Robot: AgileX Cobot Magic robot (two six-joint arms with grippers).
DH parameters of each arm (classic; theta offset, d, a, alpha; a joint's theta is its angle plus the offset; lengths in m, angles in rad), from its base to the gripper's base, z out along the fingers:
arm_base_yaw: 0 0.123 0 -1.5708
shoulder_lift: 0.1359 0 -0.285 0
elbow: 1.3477 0 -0.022 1.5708
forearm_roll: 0 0.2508 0 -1.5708
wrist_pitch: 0 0 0.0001 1.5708
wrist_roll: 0 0.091 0 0
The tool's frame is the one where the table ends.
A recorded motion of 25 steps. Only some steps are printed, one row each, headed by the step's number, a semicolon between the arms.
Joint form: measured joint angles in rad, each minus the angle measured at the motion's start. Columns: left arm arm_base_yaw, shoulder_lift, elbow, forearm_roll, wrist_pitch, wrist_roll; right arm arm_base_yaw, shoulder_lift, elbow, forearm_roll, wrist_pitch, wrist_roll.
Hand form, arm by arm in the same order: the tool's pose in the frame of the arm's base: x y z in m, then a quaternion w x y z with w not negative. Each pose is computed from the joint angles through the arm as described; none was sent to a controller.
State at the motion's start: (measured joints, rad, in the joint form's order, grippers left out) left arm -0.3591 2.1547 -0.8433 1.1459 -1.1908 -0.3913; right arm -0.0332 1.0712 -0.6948 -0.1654 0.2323 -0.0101
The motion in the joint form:
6: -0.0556 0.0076 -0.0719 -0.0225 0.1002 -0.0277; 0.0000 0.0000 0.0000 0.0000 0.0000 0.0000
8: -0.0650 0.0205 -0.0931 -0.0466 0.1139 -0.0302; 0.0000 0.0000 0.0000 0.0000 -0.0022 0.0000
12: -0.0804 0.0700 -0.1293 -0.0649 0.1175 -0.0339; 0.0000 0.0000 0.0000 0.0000 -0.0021 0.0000
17: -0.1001 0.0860 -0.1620 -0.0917 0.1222 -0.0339; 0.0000 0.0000 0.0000 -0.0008 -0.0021 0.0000
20: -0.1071 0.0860 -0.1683 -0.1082 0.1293 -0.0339; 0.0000 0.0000 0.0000 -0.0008 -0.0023 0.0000
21: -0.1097 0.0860 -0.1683 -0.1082 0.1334 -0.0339; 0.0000 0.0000 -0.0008 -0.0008 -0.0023 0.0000
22: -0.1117 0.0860 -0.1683 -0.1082 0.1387 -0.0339; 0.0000 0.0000 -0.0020 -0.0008 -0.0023 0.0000
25: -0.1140 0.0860 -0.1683 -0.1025 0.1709 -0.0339; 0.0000 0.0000 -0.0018 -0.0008 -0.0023 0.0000
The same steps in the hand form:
6: 0.2990 -0.2111 0.0900 0.45604 0.50083 0.61991 -0.39612; 0.2240 -0.0109 0.2938 0.49785 -0.05008 0.86318 -0.06752
8: 0.3035 -0.2153 0.0886 0.45972 0.49521 0.62441 -0.39185; 0.2241 -0.0109 0.2939 0.49880 -0.05015 0.86263 -0.06748
12: 0.3079 -0.2227 0.0768 0.45412 0.49070 0.62994 -0.39519; 0.2241 -0.0109 0.2939 0.49876 -0.05015 0.86266 -0.06748
17: 0.3121 -0.2316 0.0768 0.46160 0.48774 0.62676 -0.39522; 0.2241 -0.0109 0.2939 0.49873 -0.05044 0.86263 -0.06775
20: 0.3133 -0.2342 0.0778 0.46485 0.48427 0.62843 -0.39304; 0.2241 -0.0109 0.2940 0.49882 -0.05045 0.86258 -0.06775
21: 0.3128 -0.2349 0.0775 0.46357 0.48542 0.62900 -0.39220; 0.2242 -0.0109 0.2942 0.49916 -0.05042 0.86238 -0.06778
22: 0.3124 -0.2353 0.0770 0.46219 0.48649 0.63006 -0.39080; 0.2243 -0.0109 0.2946 0.49968 -0.05039 0.86208 -0.06783
25: 0.3124 -0.2351 0.0743 0.45453 0.49217 0.63767 -0.38020; 0.2242 -0.0109 0.2945 0.49959 -0.05040 0.86213 -0.06782

